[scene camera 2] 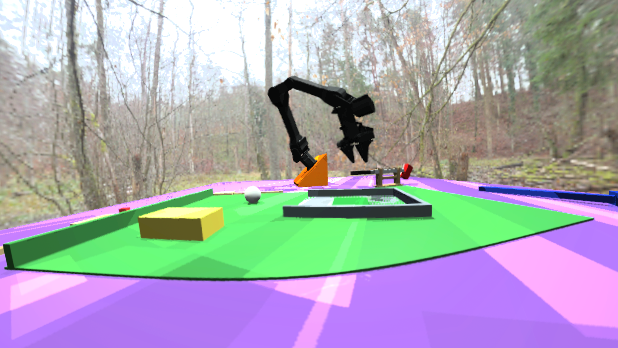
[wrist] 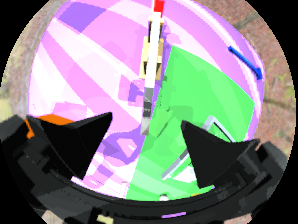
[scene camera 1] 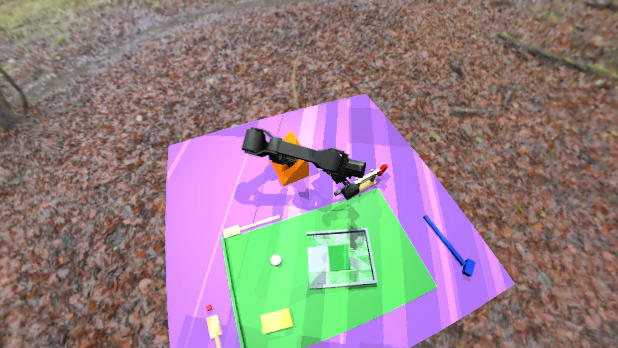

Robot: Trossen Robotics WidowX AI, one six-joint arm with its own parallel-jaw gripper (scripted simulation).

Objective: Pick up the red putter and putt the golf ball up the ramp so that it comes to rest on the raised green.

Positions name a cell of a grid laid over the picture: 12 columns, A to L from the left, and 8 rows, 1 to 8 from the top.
My gripper (scene camera 2: G4) is open and holds nothing. Also in view: a yellow block (scene camera 2: D6).
My gripper also shows in the wrist view (wrist: F5).
